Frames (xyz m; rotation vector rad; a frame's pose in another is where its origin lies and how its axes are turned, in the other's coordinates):
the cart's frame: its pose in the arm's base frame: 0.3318 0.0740 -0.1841 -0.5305 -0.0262 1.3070
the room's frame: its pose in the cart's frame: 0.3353 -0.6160 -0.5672 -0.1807 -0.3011 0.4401
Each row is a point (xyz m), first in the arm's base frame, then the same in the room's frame.
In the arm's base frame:
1: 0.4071 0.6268 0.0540
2: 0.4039 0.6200 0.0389
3: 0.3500 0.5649 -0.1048
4: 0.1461 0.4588 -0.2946
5: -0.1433 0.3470 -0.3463
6: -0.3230 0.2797 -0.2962
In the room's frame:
1: 0.5872 0.2094 0.9099
2: 0.5843 0.2208 0.8978
3: 0.5722 0.3467 0.7948
4: 0.5563 0.6350 0.7207
5: 0.5293 0.9359 0.8082
6: 0.4989 1.0856 0.9347

